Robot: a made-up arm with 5 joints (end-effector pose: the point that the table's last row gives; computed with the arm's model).
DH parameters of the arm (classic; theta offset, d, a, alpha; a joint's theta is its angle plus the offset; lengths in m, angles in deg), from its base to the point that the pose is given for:
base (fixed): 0 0.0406 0 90
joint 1: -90 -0.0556 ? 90
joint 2: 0 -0.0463 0.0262 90
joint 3: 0 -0.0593 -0.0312 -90
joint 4: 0 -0.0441 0.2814 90
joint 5: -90 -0.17 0.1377 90
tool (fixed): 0 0.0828 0 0
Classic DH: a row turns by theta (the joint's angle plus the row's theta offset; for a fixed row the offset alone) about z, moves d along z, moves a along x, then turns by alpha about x.
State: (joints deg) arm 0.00 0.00 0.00 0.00 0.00
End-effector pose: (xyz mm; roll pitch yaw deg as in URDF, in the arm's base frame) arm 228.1 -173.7 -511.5 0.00 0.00 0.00
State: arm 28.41 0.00 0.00 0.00 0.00
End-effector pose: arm 463.3 -173.7 -336.5 0.00 -28.41 0.00
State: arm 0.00 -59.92 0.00 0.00 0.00
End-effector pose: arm 228.1 108.2 -613.4 59.92 0.00 0.00
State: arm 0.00 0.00 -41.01 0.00 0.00
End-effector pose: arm 293.3 -173.7 -351.1 0.00 -41.01 0.00
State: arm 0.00 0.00 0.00 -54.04 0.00
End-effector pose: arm 228.1 57.2 -567.1 54.04 0.00 0.00
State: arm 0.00 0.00 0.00 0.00 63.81
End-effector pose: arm 225.5 -173.7 -681.3 0.00 63.81 0.00
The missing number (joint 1, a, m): 0.3585
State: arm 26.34 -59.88 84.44 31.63 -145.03
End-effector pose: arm 207.7 -186.1 -546.3 137.31 -53.26 -84.57
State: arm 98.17 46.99 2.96 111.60 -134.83
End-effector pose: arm 27.6 92.6 -6.8 179.69 38.32 21.36
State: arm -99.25 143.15 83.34 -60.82 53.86
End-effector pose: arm -215.3 -220.8 292.8 -123.30 -17.77 -81.96
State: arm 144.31 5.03 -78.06 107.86 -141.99
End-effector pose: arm 443.0 -207.0 237.4 75.08 -45.21 46.72
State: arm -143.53 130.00 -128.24 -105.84 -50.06
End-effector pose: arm -360.4 56.4 391.5 -178.46 -0.67 73.67
